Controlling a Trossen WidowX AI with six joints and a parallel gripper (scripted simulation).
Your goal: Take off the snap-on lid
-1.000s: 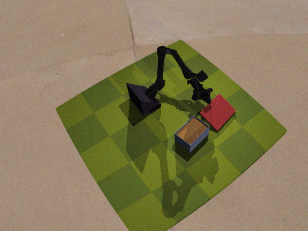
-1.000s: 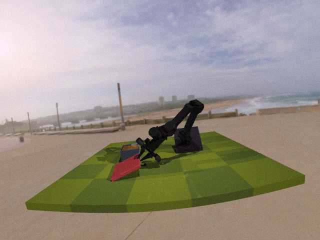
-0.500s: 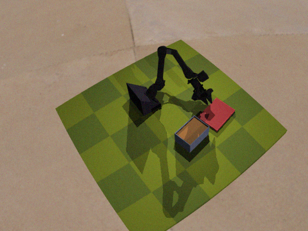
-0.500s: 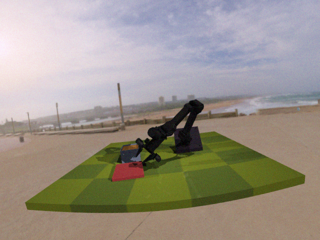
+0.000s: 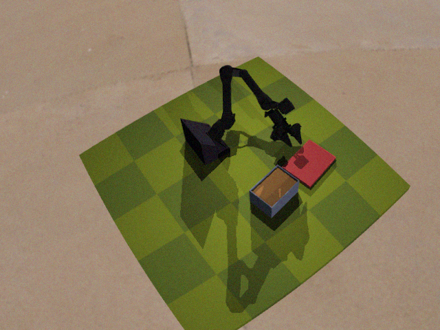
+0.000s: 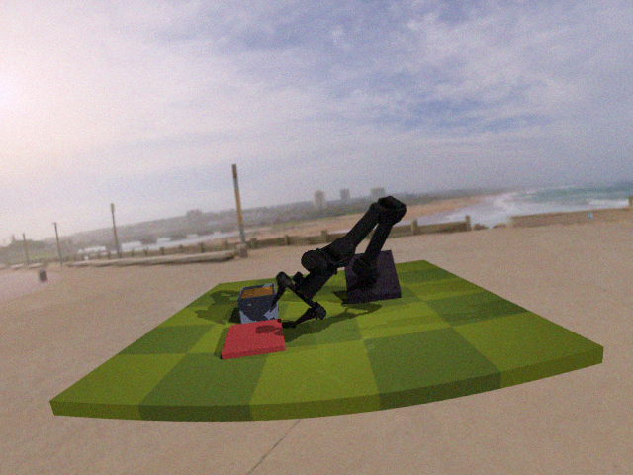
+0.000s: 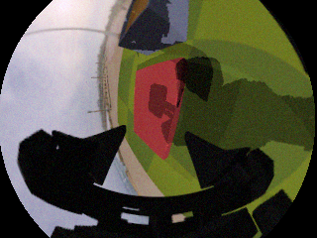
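Right now my gripper tip is 90 mm short of the red lid and 50 mm above it. The rest, counted from my gripper tip: grey-blue storage box: 110 mm ahead, 260 mm to the right, 20 mm below.
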